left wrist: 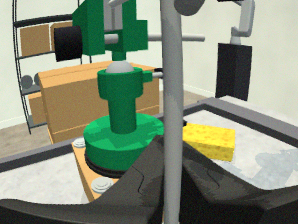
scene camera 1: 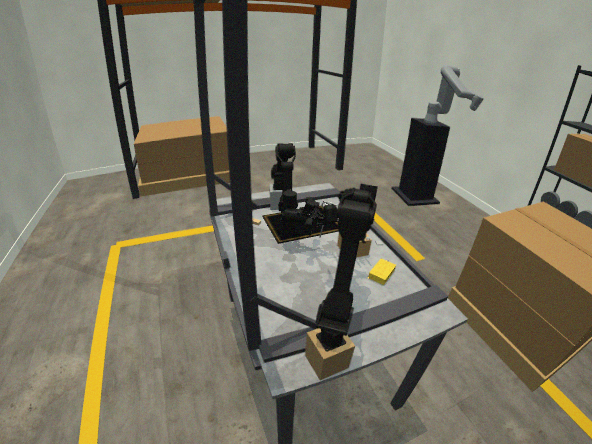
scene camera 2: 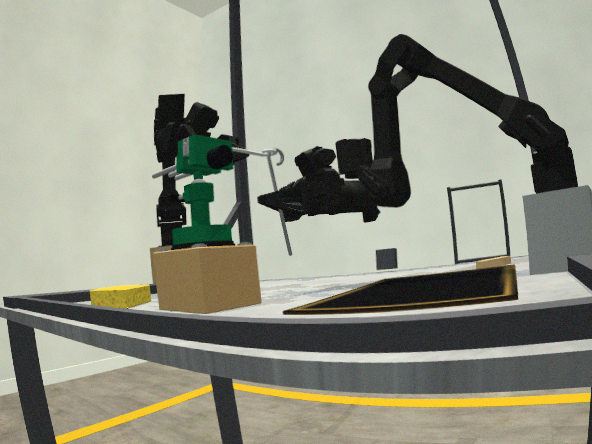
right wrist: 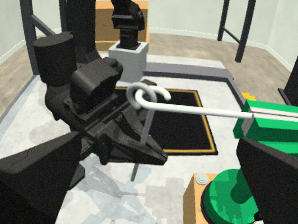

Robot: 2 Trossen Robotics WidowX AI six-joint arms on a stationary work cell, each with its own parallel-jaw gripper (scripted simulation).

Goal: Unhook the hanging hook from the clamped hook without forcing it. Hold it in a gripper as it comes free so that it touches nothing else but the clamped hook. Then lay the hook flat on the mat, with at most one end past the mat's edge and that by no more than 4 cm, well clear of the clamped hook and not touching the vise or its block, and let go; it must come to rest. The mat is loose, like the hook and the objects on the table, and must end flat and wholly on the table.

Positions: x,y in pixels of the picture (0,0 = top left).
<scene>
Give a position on a yellow sponge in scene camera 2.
131,297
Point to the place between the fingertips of my right gripper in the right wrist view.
162,144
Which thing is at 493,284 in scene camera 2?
A black mat.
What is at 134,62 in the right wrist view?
A grey arm mount.
</scene>
